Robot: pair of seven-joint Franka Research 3 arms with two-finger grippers.
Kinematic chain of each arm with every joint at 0, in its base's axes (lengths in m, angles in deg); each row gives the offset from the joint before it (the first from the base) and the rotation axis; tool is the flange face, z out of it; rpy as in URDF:
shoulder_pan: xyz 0 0 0.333 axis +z
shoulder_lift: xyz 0 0 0 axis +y
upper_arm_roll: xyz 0 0 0.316 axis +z
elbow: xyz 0.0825 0 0 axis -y
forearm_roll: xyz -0.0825 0 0.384 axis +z
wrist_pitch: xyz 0 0 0 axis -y
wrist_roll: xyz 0.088 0 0 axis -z
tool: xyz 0 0 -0.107 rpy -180 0 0
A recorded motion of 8 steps. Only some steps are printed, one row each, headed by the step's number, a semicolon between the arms.
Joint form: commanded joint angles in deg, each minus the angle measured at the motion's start. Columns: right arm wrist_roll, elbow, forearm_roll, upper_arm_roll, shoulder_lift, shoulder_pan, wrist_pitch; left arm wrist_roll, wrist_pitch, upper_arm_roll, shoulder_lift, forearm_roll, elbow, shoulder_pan.
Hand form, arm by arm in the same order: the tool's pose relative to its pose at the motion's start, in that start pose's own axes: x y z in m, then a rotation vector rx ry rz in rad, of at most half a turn. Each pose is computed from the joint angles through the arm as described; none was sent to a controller.
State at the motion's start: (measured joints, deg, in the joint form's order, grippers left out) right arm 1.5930 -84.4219 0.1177 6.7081 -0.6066 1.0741 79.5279; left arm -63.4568 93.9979 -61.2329 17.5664 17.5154 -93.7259 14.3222
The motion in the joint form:
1: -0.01 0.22 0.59 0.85 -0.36 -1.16 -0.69; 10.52 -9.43 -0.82 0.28 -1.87 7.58 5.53
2: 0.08 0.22 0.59 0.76 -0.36 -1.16 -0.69; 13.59 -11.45 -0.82 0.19 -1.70 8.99 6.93
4: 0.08 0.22 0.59 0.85 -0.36 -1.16 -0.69; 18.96 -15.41 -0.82 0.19 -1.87 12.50 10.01
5: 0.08 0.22 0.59 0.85 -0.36 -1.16 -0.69; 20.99 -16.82 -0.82 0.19 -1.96 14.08 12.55
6: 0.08 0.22 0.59 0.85 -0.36 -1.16 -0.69; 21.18 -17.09 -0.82 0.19 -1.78 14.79 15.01
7: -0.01 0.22 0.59 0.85 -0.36 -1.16 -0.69; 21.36 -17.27 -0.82 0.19 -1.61 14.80 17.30
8: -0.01 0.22 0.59 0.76 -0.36 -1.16 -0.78; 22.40 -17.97 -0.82 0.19 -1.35 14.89 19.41
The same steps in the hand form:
1: -0.0037 0.0014 -0.0038 0.0095 -0.0022 0.0033; 0.0443 -0.0533 -0.0421 0.0042 -0.0640 0.0653
2: -0.0037 0.0022 -0.0038 0.0096 -0.0022 0.0064; 0.0552 -0.0688 -0.0495 0.0117 -0.0711 0.0879
4: -0.0037 0.0014 -0.0038 0.0095 -0.0022 0.0049; 0.0781 -0.1038 -0.0677 0.0084 -0.0900 0.1127
5: -0.0037 0.0014 -0.0038 0.0095 -0.0022 0.0049; 0.0951 -0.1290 -0.0752 -0.0004 -0.0970 0.0972
6: -0.0037 0.0014 -0.0038 0.0095 -0.0022 0.0049; 0.1110 -0.1513 -0.0777 -0.0075 -0.0960 0.0540
7: -0.0037 0.0014 -0.0038 0.0095 -0.0022 0.0033; 0.1241 -0.1711 -0.0753 -0.0069 -0.1015 0.0172
8: -0.0039 0.0022 -0.0037 0.0096 -0.0038 0.0049; 0.1348 -0.1908 -0.0728 -0.0006 -0.1116 -0.0020

